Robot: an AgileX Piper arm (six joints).
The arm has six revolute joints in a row. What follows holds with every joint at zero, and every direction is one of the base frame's.
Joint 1 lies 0.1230 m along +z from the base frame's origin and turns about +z.
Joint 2 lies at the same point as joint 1 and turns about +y.
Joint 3 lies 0.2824 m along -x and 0.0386 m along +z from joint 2 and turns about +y.
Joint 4 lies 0.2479 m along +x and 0.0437 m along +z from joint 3 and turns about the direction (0.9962, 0, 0.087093).
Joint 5 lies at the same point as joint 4 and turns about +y.
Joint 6 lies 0.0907 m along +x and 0.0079 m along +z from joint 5 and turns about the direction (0.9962, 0, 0.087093).
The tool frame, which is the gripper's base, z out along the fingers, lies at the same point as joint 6; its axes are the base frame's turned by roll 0.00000, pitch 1.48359 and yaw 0.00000 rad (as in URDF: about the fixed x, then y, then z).
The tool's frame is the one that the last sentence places.
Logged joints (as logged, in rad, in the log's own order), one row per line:
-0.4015, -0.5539, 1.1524, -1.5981, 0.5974, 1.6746
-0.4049, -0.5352, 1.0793, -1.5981, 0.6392, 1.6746
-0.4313, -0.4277, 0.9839, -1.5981, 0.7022, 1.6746
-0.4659, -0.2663, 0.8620, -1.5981, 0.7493, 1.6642
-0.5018, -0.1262, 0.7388, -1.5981, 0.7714, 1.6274
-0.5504, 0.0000, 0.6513, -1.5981, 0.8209, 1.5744
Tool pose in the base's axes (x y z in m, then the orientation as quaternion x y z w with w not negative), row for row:
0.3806, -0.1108, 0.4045, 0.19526, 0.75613, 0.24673, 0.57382
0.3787, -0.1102, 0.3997, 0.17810, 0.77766, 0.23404, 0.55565
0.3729, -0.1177, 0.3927, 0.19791, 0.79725, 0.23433, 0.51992
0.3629, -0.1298, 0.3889, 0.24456, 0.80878, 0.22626, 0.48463
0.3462, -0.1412, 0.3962, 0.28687, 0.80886, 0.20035, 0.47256
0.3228, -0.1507, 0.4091, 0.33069, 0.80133, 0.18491, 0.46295
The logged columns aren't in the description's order. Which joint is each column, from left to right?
Columns, left to right: joint 1, joint 6, joint 4, joint 3, joint 5, joint 2.
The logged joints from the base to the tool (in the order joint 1, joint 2, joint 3, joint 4, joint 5, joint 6), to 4 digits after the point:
-0.4015, 1.6746, -1.5981, 1.1524, 0.5974, -0.5539
-0.4049, 1.6746, -1.5981, 1.0793, 0.6392, -0.5352
-0.4313, 1.6746, -1.5981, 0.9839, 0.7022, -0.4277
-0.4659, 1.6642, -1.5981, 0.8620, 0.7493, -0.2663
-0.5018, 1.6274, -1.5981, 0.7388, 0.7714, -0.1262
-0.5504, 1.5744, -1.5981, 0.6513, 0.8209, 0.0000

